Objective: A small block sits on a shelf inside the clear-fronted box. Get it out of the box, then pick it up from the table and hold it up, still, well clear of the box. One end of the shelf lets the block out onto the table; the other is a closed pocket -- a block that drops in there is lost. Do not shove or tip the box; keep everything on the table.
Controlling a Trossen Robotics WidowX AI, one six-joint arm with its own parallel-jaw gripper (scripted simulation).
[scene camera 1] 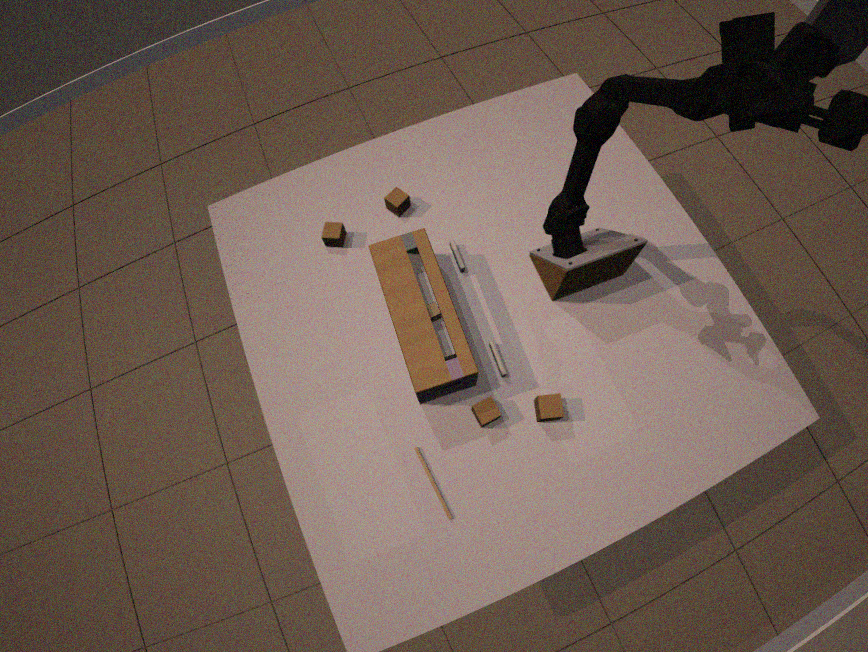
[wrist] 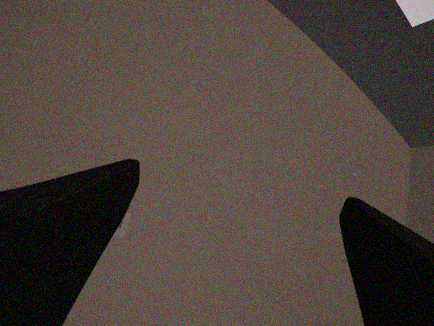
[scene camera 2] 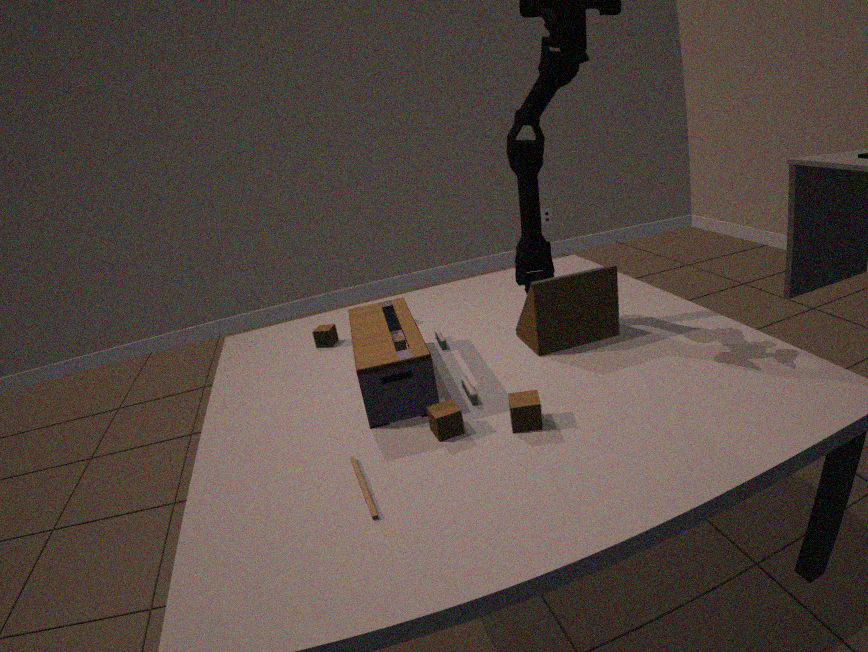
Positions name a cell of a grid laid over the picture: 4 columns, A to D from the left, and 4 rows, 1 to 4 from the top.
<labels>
long box: scene camera 1 C3; scene camera 2 B3; not seen in the wrist view (out of frame)
</labels>
